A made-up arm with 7 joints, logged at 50 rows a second.
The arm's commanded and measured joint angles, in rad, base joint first. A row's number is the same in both.
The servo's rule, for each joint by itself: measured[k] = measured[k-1] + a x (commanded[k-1-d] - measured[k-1]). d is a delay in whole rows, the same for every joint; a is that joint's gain. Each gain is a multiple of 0.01, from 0.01 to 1. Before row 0 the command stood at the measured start. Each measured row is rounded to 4 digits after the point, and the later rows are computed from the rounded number. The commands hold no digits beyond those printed.
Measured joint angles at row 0:
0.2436, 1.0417, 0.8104, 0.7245, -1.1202, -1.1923, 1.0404
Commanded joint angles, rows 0 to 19:
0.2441, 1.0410, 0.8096, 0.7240, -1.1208, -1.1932, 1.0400
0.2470, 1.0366, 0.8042, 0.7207, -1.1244, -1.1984, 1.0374
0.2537, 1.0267, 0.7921, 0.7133, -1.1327, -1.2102, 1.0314
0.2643, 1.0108, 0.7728, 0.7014, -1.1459, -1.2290, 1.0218
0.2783, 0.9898, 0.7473, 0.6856, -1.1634, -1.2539, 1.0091
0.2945, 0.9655, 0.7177, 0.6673, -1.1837, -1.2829, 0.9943
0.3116, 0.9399, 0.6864, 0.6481, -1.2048, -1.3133, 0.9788
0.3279, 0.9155, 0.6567, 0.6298, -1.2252, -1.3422, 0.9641
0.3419, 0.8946, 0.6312, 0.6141, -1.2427, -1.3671, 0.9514
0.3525, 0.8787, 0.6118, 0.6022, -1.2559, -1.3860, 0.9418
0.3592, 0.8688, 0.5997, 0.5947, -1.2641, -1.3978, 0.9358
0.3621, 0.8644, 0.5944, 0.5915, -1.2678, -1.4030, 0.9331
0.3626, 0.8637, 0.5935, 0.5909, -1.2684, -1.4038, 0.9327
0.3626, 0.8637, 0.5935, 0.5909, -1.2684, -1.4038, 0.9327
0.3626, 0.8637, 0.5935, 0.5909, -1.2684, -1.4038, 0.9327
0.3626, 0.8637, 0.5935, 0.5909, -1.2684, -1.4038, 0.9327
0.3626, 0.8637, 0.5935, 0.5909, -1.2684, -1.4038, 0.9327
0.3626, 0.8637, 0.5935, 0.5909, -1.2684, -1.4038, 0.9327
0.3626, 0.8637, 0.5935, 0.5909, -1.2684, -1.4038, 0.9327
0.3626, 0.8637, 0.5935, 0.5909, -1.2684, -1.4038, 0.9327
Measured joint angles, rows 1 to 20:
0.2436, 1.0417, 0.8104, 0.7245, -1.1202, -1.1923, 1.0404
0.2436, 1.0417, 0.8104, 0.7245, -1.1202, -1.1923, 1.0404
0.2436, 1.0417, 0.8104, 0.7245, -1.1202, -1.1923, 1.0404
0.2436, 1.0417, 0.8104, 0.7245, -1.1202, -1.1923, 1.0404
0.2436, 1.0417, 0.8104, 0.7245, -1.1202, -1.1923, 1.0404
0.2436, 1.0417, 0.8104, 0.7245, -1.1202, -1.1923, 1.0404
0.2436, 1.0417, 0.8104, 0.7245, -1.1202, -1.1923, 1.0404
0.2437, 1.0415, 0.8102, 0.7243, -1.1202, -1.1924, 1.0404
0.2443, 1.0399, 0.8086, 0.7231, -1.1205, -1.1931, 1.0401
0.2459, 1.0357, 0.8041, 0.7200, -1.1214, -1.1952, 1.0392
0.2490, 1.0277, 0.7956, 0.7140, -1.1231, -1.1993, 1.0375
0.2540, 1.0156, 0.7826, 0.7049, -1.1259, -1.2059, 1.0347
0.2609, 0.9996, 0.7651, 0.6929, -1.1299, -1.2151, 1.0307
0.2695, 0.9805, 0.7439, 0.6786, -1.1351, -1.2269, 1.0255
0.2794, 0.9597, 0.7204, 0.6630, -1.1414, -1.2407, 1.0194
0.2900, 0.9389, 0.6963, 0.6474, -1.1485, -1.2559, 1.0126
0.3006, 0.9196, 0.6735, 0.6329, -1.1560, -1.2715, 1.0055
0.3106, 0.9033, 0.6536, 0.6207, -1.1636, -1.2867, 0.9985
0.3194, 0.8909, 0.6376, 0.6114, -1.1709, -1.3007, 0.9920
0.3267, 0.8822, 0.6257, 0.6048, -1.1777, -1.3131, 0.9861
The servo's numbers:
d 7
a 0.17 0.32 0.27 0.32 0.07 0.12 0.10

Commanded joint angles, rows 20 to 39:
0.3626, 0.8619, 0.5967, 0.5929, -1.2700, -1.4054, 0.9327
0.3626, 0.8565, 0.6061, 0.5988, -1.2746, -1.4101, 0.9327
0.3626, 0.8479, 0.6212, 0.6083, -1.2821, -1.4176, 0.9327
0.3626, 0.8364, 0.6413, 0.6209, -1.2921, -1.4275, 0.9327
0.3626, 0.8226, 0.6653, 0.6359, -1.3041, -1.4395, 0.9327
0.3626, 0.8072, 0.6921, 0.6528, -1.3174, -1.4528, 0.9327
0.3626, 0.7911, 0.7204, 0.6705, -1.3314, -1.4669, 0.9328
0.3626, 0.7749, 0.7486, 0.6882, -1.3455, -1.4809, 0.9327
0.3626, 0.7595, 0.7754, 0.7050, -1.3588, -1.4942, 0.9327
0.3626, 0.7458, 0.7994, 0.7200, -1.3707, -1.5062, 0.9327
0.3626, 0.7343, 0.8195, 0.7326, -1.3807, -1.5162, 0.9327
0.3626, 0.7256, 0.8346, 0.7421, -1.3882, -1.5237, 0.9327
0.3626, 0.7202, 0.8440, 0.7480, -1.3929, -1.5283, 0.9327
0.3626, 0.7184, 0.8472, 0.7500, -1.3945, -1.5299, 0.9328
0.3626, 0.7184, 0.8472, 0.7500, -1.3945, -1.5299, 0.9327
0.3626, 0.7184, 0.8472, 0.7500, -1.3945, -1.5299, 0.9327
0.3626, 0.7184, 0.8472, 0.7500, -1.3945, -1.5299, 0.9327
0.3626, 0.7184, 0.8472, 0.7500, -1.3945, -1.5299, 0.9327
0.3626, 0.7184, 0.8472, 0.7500, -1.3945, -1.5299, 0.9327
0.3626, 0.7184, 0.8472, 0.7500, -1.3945, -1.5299, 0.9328
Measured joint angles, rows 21 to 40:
0.3328, 0.8763, 0.6170, 0.6004, -1.1840, -1.3240, 0.9808
0.3379, 0.8723, 0.6107, 0.5974, -1.1899, -1.3336, 0.9760
0.3421, 0.8695, 0.6061, 0.5953, -1.1954, -1.3420, 0.9717
0.3456, 0.8676, 0.6027, 0.5939, -1.2005, -1.3494, 0.9678
0.3485, 0.8664, 0.6002, 0.5929, -1.2053, -1.3559, 0.9643
0.3509, 0.8655, 0.5984, 0.5923, -1.2097, -1.3616, 0.9611
0.3529, 0.8649, 0.5971, 0.5919, -1.2138, -1.3667, 0.9583
0.3545, 0.8639, 0.5970, 0.5922, -1.2177, -1.3713, 0.9557
0.3559, 0.8615, 0.5995, 0.5943, -1.2217, -1.3760, 0.9534
0.3570, 0.8571, 0.6054, 0.5988, -1.2259, -1.3810, 0.9513
0.3580, 0.8505, 0.6151, 0.6059, -1.2305, -1.3866, 0.9494
0.3588, 0.8416, 0.6287, 0.6155, -1.2357, -1.3929, 0.9477
0.3594, 0.8306, 0.6458, 0.6274, -1.2414, -1.4001, 0.9462
0.3599, 0.8180, 0.6659, 0.6412, -1.2477, -1.4081, 0.9449
0.3604, 0.8042, 0.6882, 0.6562, -1.2545, -1.4168, 0.9437
0.3608, 0.7899, 0.7117, 0.6718, -1.2618, -1.4261, 0.9426
0.3611, 0.7758, 0.7354, 0.6872, -1.2694, -1.4357, 0.9416
0.3614, 0.7625, 0.7581, 0.7017, -1.2772, -1.4454, 0.9407
0.3616, 0.7507, 0.7788, 0.7146, -1.2850, -1.4548, 0.9399
0.3618, 0.7409, 0.7964, 0.7253, -1.2926, -1.4636, 0.9392

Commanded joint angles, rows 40 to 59:
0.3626, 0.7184, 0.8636, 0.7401, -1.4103, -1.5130, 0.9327
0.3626, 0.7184, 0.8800, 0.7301, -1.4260, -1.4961, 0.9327
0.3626, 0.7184, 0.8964, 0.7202, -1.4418, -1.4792, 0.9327
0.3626, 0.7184, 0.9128, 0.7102, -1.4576, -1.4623, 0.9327
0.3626, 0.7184, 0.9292, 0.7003, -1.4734, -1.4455, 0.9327
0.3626, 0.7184, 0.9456, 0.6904, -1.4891, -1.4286, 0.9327
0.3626, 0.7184, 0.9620, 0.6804, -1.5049, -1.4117, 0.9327
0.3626, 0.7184, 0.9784, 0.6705, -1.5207, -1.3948, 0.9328
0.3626, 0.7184, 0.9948, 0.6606, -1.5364, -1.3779, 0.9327
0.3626, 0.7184, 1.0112, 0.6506, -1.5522, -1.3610, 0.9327
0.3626, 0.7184, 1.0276, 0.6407, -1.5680, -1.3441, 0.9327
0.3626, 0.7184, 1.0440, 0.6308, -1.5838, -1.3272, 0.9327
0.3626, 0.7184, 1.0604, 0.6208, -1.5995, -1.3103, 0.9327
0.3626, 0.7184, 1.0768, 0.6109, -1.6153, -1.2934, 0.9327
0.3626, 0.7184, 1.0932, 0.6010, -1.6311, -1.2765, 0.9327
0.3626, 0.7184, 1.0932, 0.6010, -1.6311, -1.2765, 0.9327
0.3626, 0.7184, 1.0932, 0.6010, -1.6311, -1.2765, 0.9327
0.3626, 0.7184, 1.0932, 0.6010, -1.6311, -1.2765, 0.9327
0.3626, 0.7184, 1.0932, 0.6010, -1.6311, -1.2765, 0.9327
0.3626, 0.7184, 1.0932, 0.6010, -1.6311, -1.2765, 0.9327
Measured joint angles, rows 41 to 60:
0.3619, 0.7337, 0.8101, 0.7332, -1.2997, -1.4716, 0.9386
0.3620, 0.7288, 0.8201, 0.7386, -1.3063, -1.4786, 0.9380
0.3621, 0.7255, 0.8274, 0.7422, -1.3125, -1.4848, 0.9375
0.3622, 0.7232, 0.8327, 0.7447, -1.3182, -1.4902, 0.9370
0.3623, 0.7217, 0.8366, 0.7464, -1.3235, -1.4950, 0.9366
0.3624, 0.7206, 0.8395, 0.7476, -1.3285, -1.4992, 0.9362
0.3624, 0.7199, 0.8416, 0.7484, -1.3331, -1.5029, 0.9359
0.3624, 0.7194, 0.8475, 0.7457, -1.3385, -1.5041, 0.9356
0.3624, 0.7191, 0.8563, 0.7407, -1.3446, -1.5031, 0.9353
0.3624, 0.7189, 0.8671, 0.7341, -1.3514, -1.5002, 0.9350
0.3624, 0.7187, 0.8794, 0.7265, -1.3588, -1.4957, 0.9348
0.3624, 0.7186, 0.8928, 0.7181, -1.3668, -1.4897, 0.9346
0.3624, 0.7185, 0.9071, 0.7092, -1.3754, -1.4824, 0.9344
0.3624, 0.7185, 0.9219, 0.7000, -1.3845, -1.4739, 0.9342
0.3624, 0.7185, 0.9372, 0.6906, -1.3940, -1.4644, 0.9341
0.3624, 0.7185, 0.9528, 0.6810, -1.4040, -1.4540, 0.9340
0.3624, 0.7185, 0.9686, 0.6713, -1.4144, -1.4428, 0.9339
0.3624, 0.7185, 0.9845, 0.6615, -1.4252, -1.4310, 0.9338
0.3624, 0.7185, 1.0006, 0.6517, -1.4363, -1.4185, 0.9337
0.3624, 0.7185, 1.0167, 0.6418, -1.4477, -1.4055, 0.9336

